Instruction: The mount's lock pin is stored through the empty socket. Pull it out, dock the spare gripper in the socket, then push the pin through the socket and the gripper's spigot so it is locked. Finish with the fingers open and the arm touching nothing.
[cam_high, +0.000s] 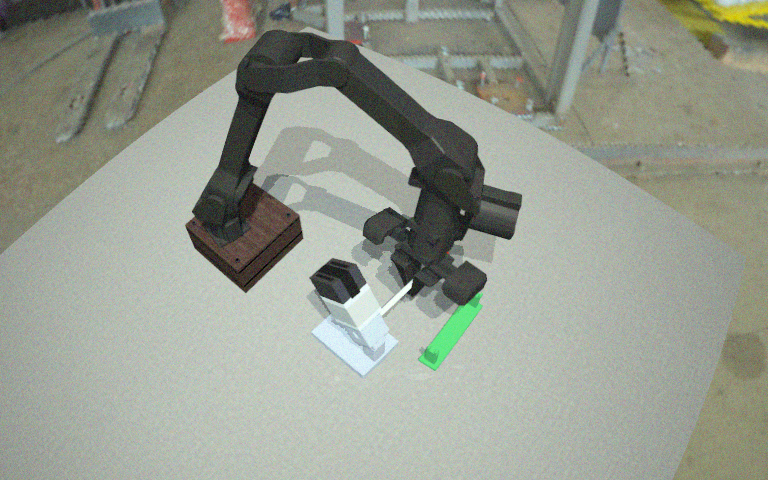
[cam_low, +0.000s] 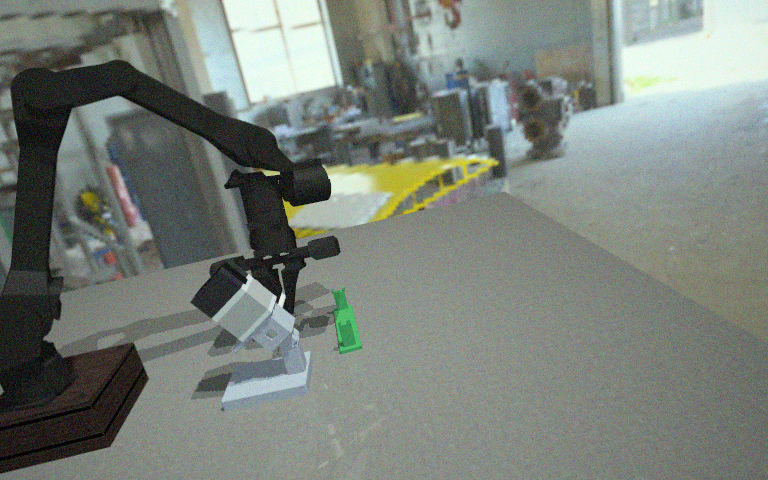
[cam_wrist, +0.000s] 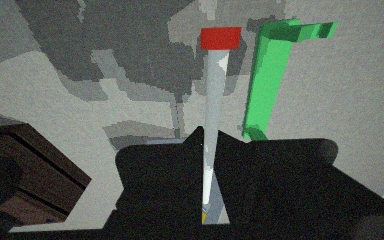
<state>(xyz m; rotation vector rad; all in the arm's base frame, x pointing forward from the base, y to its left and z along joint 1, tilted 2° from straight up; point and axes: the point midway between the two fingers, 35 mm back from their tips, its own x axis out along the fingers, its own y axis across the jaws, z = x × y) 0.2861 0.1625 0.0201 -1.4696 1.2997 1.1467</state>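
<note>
My gripper tip is 10 cm to the left of the socket. From my gripper tip the other things lie so: green strip 8 cm ahead, 2 cm to the left, 3 cm below; spare gripper 2 cm behind, 10 cm to the right, 7 cm above.
</note>
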